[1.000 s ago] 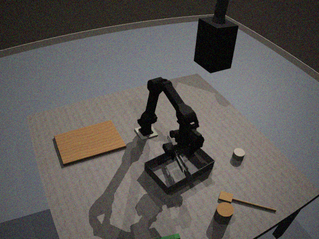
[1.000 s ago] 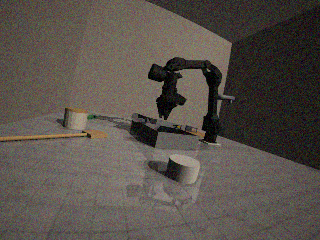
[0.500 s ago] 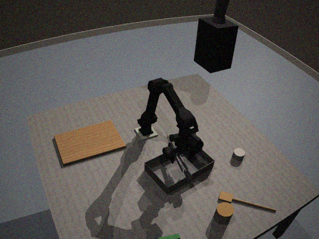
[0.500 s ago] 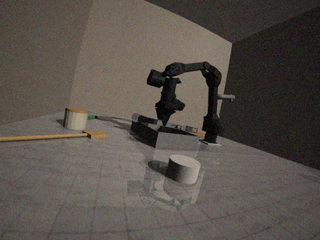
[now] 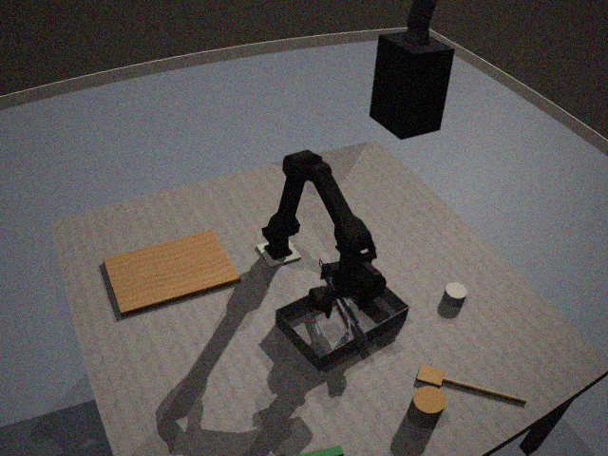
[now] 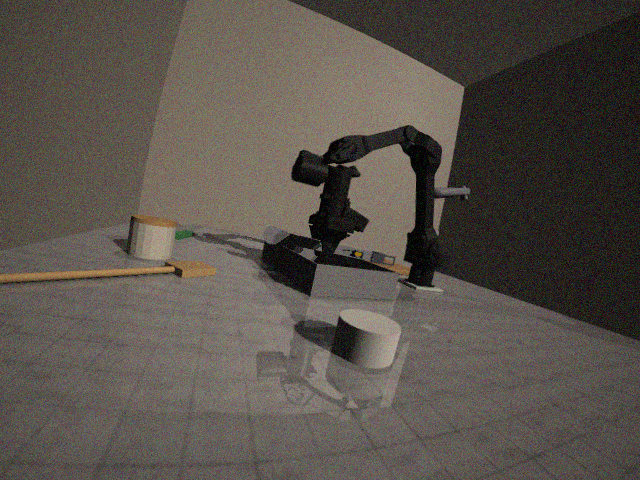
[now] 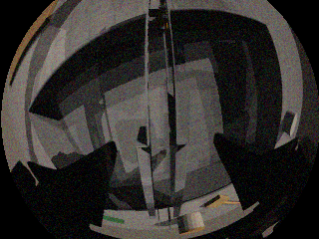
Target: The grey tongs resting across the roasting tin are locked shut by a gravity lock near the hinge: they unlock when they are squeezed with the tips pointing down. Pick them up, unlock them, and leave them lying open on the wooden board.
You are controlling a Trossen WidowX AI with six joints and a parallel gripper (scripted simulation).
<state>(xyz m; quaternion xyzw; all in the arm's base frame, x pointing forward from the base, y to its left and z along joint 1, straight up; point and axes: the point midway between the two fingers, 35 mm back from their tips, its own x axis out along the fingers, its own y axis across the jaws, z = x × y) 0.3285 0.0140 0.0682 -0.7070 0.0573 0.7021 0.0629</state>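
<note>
My gripper tip is 10 mm above the roasting tin. Round my gripper tip: wooden board 400 mm behind, 340 mm to the right, 30 mm below; then white cylinder 340 mm to the left, 80 mm ahead, 20 mm below; then cork-topped jar 350 mm ahead, 10 mm to the left, 10 mm below.
</note>
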